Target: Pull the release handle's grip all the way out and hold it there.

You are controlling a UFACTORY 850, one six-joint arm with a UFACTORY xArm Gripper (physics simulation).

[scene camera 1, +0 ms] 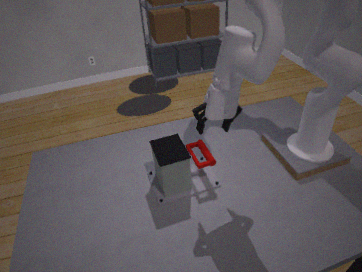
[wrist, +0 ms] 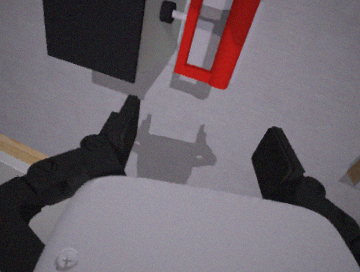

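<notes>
The release handle's red frame with its thick grip bar (scene camera 1: 209, 153) (wrist: 234, 45) stands out from the side of a pale green box (scene camera 1: 173, 176) with a black top (scene camera 1: 170, 149) (wrist: 95, 35). In the wrist view a thin light rod (wrist: 179, 15) runs from a black collar (wrist: 167, 12) on the box to the frame; the frame's far end is cut off by the upper edge. My gripper (scene camera 1: 213, 130) (wrist: 201, 129) is open and empty. It is above the table, beyond the handle's end in the wrist view, with neither finger touching the handle.
The box stands on a pale base plate with dark bolts (scene camera 1: 217, 183) on the grey table (scene camera 1: 75, 200). The arm's base sits on a wood-edged board (scene camera 1: 297, 172) at the right. A shelf rack with brown boxes (scene camera 1: 168, 25) and grey bins (scene camera 1: 189, 56) stands behind the table.
</notes>
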